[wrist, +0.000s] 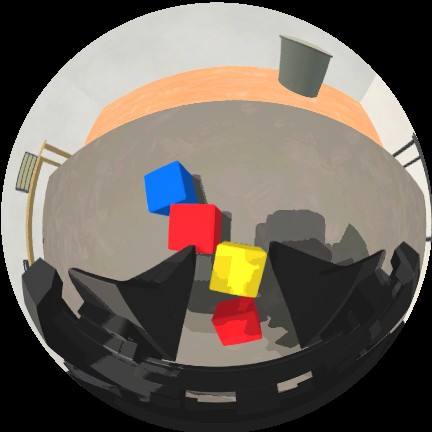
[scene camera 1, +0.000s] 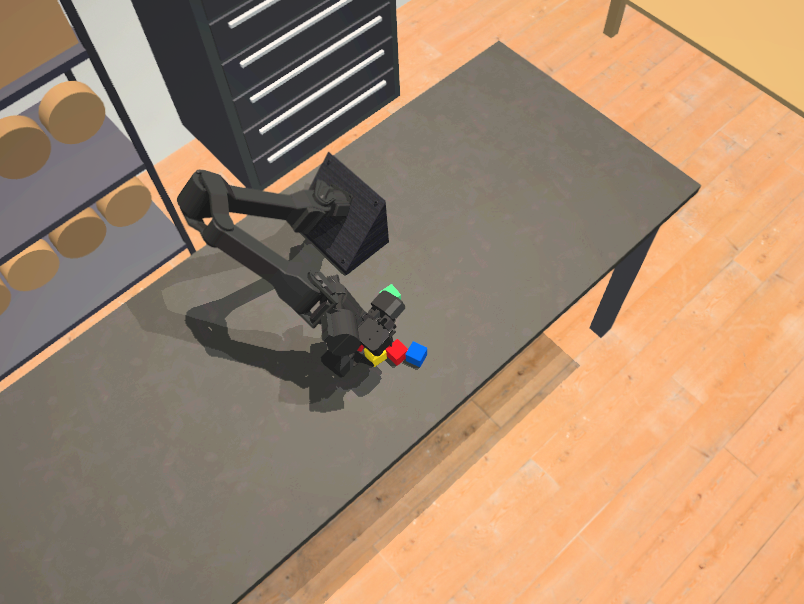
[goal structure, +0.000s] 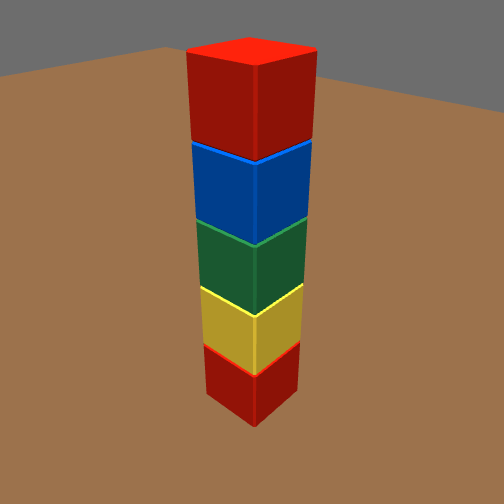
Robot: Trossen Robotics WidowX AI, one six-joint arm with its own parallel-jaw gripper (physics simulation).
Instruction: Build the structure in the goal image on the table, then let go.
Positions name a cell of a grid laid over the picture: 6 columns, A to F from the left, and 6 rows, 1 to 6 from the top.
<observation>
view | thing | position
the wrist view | my gripper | D4
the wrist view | blue cube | C3
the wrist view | red cube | C4
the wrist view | yellow cube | D4
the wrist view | red cube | D5
</observation>
